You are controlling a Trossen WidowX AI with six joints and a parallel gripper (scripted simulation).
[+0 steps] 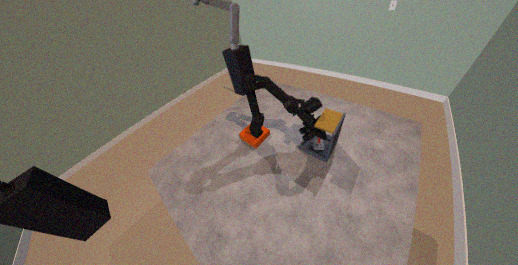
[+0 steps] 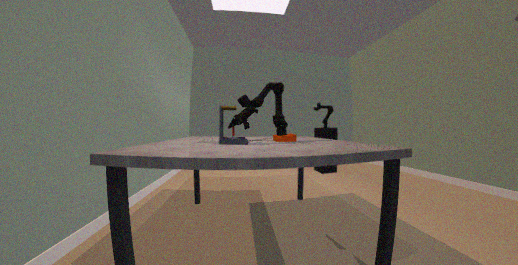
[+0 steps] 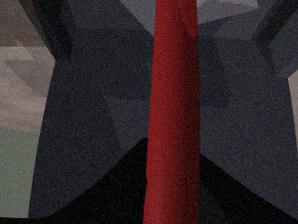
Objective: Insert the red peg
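Right now my gripper tip is 1 cm to the right of the yellow roof and 13 cm below it. The rest, counted from my gripper tip: red peg: 3 cm behind, 1 cm below.
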